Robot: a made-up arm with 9 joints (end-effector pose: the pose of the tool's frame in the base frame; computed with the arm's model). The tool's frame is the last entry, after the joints.
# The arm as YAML. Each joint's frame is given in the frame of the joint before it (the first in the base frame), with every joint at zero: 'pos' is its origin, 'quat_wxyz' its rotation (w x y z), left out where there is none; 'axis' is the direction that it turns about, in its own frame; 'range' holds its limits. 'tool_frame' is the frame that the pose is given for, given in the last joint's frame.
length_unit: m
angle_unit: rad
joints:
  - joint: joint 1
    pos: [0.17, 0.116, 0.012]
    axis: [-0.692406, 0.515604, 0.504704]
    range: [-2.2, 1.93]
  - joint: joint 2
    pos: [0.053, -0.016, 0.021]
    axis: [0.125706, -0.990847, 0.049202]
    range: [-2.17, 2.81]
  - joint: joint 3
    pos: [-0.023, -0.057, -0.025]
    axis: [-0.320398, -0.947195, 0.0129]
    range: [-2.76, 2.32]
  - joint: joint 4
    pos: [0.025, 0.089, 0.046]
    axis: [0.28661, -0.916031, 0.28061]
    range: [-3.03, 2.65]
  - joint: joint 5
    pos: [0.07, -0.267, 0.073]
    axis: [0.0, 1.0, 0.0]
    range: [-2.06, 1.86]
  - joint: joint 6
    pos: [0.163, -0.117, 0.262]
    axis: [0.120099, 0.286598, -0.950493]
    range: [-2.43, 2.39]
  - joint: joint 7
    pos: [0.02, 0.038, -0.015]
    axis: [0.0, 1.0, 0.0]
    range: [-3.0, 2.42]
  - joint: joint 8
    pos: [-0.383, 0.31, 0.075]
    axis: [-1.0, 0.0, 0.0]
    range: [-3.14, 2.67]
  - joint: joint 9
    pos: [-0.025, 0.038, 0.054]
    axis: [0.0, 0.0, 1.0]
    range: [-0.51, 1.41]
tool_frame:
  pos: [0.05, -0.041, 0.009]
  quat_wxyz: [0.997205, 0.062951, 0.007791, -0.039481]
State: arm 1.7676 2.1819 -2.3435 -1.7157 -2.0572 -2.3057 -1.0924 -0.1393 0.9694
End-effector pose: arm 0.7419 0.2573 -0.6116 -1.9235 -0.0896 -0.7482
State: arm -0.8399 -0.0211 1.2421 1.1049 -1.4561 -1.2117 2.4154 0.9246 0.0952
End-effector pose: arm 0.4145 0.1269 -0.1576 -0.5462 -0.9551 -2.2274
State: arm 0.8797 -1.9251 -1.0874 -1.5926 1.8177 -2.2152 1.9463 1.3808 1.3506
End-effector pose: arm 0.2422 -0.2888 0.6746 1.5888 -0.5615 -0.4884
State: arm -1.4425 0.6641 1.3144 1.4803 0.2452 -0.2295 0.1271 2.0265 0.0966
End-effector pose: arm 0.4095 0.0902 -0.3487 0.8099 0.3026 1.9167
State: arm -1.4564 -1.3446 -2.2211 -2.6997 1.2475 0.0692 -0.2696 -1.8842 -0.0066
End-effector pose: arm -0.1150 -0.0697 -0.0007 -2.1785 0.8262 0.7023
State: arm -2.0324 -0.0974 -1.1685 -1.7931 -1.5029 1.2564 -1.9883 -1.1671 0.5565
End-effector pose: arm 0.6758 0.1722 -0.1377 0.7757 -1.6435 -0.3440
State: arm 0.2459 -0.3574 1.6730 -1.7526 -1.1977 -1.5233 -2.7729 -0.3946 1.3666
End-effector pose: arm 0.2587 0.0261 -0.0010 -0.0693 1.0681 -1.6024
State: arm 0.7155 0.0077 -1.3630 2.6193 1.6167 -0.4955 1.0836 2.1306 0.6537
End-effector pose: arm 0.5543 -0.1405 0.4505 -1.6827 0.1576 2.5228
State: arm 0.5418 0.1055 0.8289 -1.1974 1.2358 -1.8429 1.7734 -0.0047 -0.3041
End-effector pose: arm 0.6707 0.1812 0.5114 -0.9615 2.3585 0.8722
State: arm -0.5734 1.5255 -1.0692 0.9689 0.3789 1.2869 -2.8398 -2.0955 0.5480
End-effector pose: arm 0.5096 -0.4911 0.4408 1.1397 2.6929 -1.0377
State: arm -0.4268 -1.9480 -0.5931 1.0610 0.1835 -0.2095 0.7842 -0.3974 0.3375
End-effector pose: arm 0.7173 -0.3344 0.0037 1.4229 1.9541 -0.2460
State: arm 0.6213 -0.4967 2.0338 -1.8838 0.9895 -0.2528 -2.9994 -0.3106 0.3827
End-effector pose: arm 0.3889 -0.2372 -0.0759 -0.9418 -1.4174 1.1444
